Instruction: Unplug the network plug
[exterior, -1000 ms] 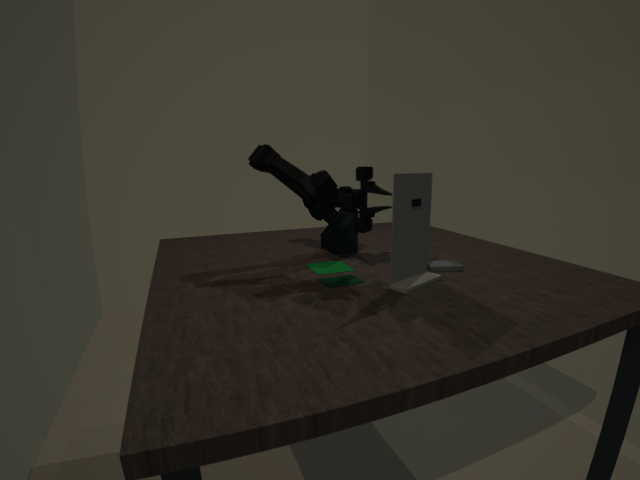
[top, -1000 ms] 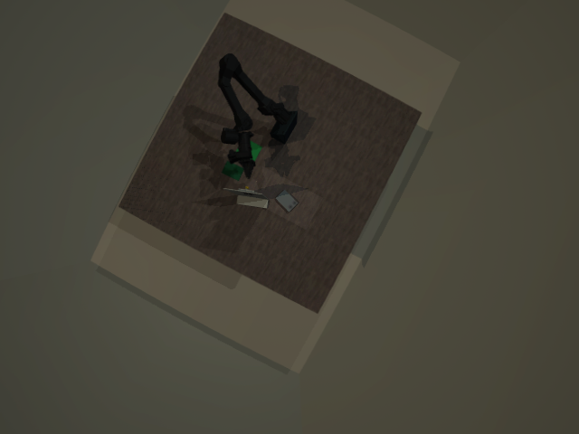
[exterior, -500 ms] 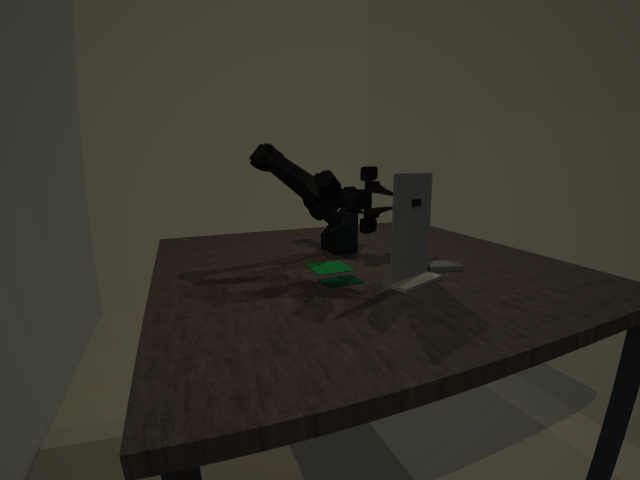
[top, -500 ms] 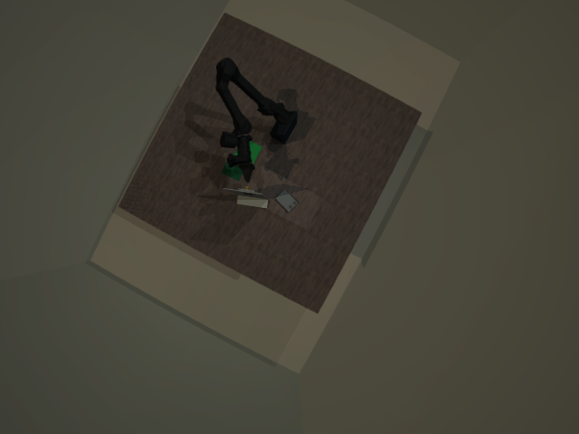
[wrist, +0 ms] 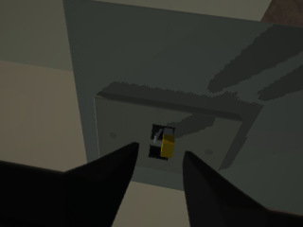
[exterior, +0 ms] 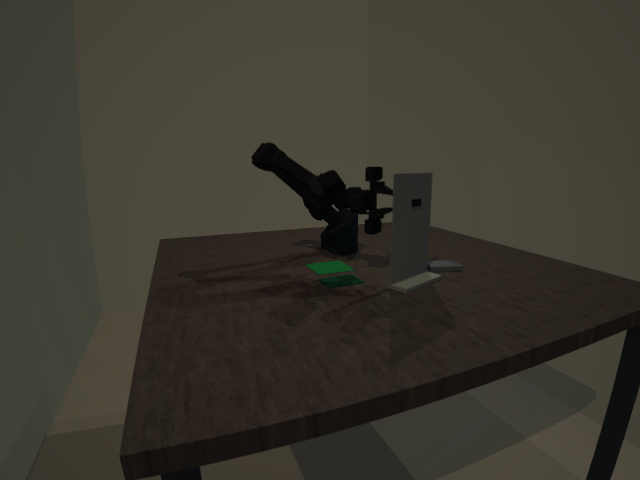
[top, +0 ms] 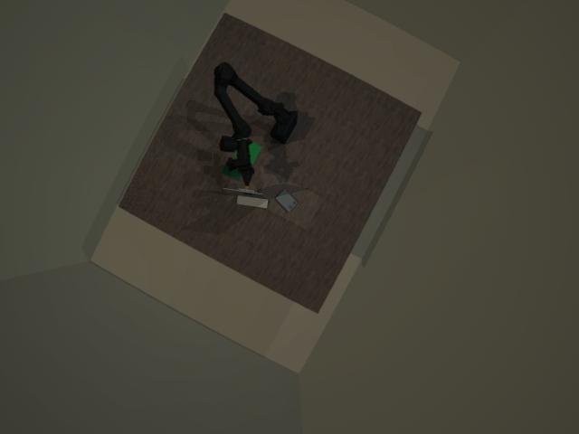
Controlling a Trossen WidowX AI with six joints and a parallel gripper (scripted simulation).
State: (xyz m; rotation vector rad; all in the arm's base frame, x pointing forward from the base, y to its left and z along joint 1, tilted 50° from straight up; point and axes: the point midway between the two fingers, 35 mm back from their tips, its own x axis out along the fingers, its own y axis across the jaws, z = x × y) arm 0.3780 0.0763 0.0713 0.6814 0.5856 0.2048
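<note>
Right now my gripper tip is 2 cm short of the network plug and 1 cm to the right of it. The rest, counted from my gripper tip: small flat grey box 21 cm below, 19 cm to the left, 4 cm behind; grey upright panel 8 cm below, 4 cm ahead, 2 cm to the left; green marked square 22 cm below, 18 cm behind, 14 cm to the right.
</note>
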